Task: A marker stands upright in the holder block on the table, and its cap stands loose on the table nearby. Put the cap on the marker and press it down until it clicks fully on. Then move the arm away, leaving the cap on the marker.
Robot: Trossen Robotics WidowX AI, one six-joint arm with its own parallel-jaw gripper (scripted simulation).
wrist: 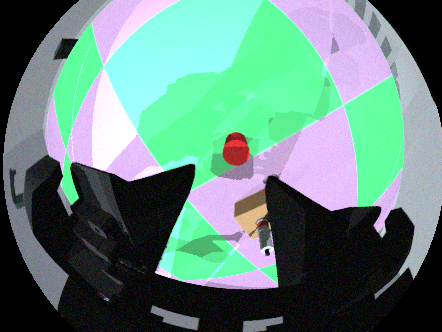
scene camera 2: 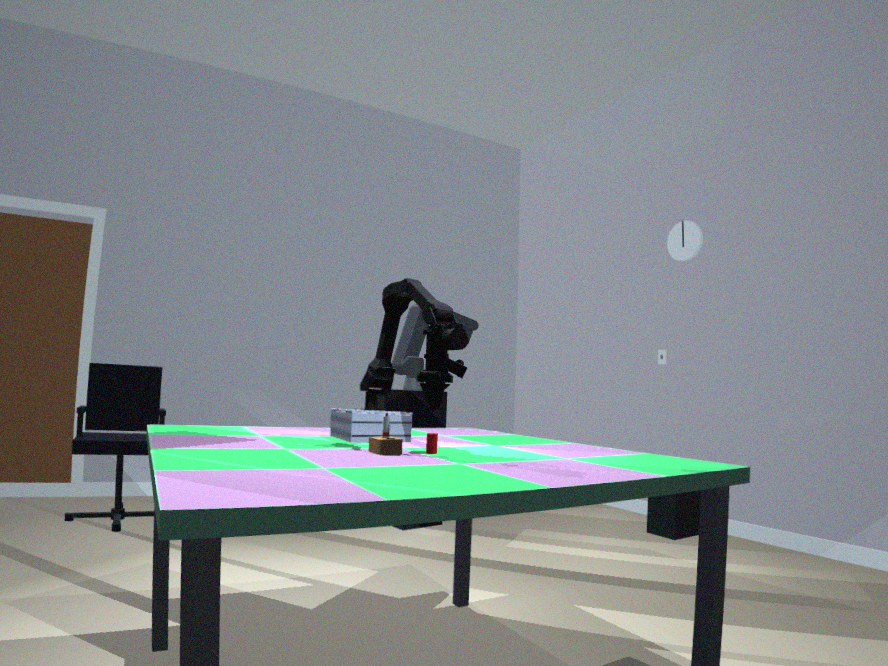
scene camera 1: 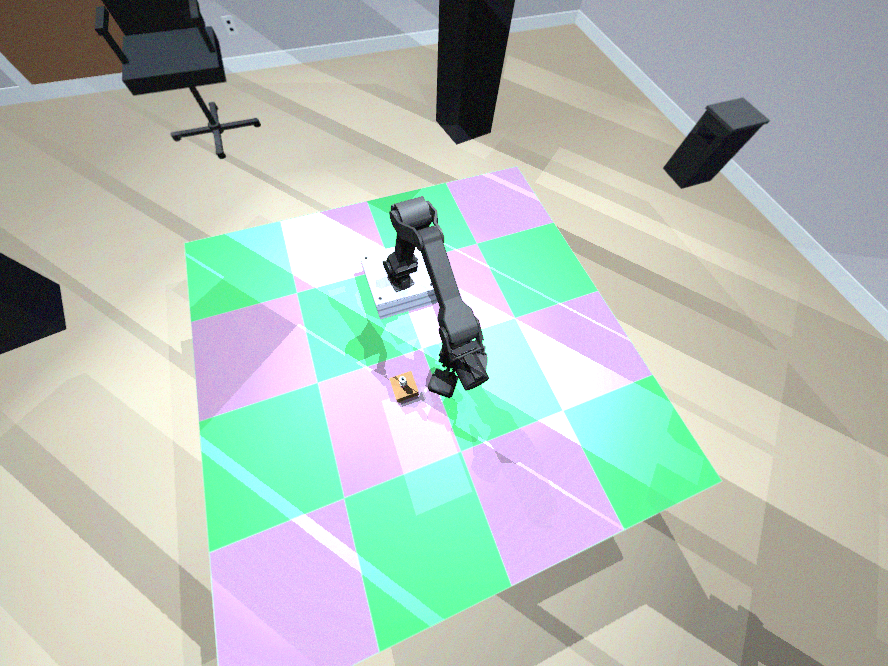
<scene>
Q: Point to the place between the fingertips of my gripper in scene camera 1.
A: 450,369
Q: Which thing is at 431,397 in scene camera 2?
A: My gripper.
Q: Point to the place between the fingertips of my gripper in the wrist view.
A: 231,176
</scene>
